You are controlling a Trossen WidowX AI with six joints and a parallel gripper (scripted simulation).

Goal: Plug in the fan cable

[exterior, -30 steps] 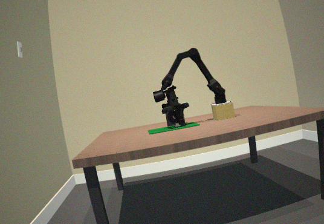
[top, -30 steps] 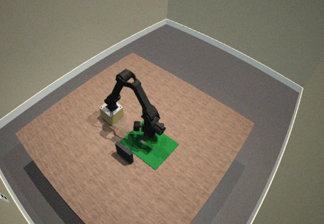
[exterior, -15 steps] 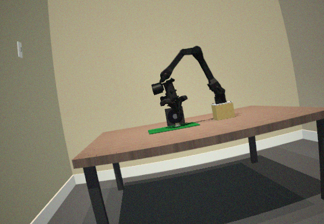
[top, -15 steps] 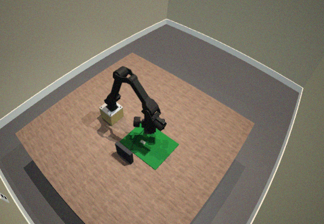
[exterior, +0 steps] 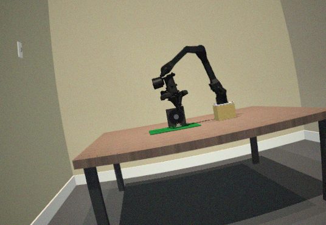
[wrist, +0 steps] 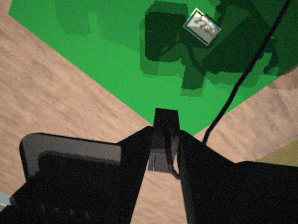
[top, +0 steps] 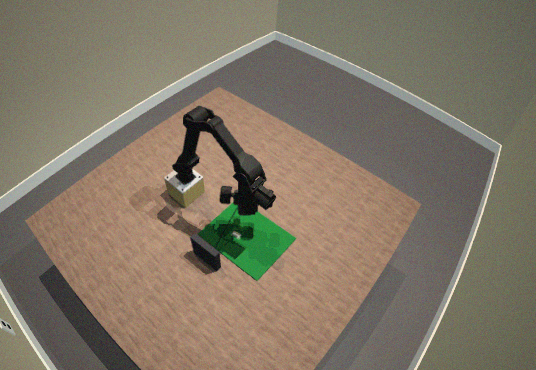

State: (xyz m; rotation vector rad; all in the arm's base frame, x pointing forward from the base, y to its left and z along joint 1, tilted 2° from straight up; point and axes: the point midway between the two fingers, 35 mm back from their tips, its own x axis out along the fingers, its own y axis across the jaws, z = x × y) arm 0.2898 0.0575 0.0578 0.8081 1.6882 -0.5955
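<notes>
Now: gripper tip 5 cm short of the green board, 5 cm to the left of it and 13 cm above it. Round my gripper tip: white four-pin header (2 cm ahead, 7 cm to the right, 12 cm below); then dark plug (1 cm behind, 1 cm to the left); then black fan (1 cm ahead, 22 cm to the right, 6 cm below).
</notes>
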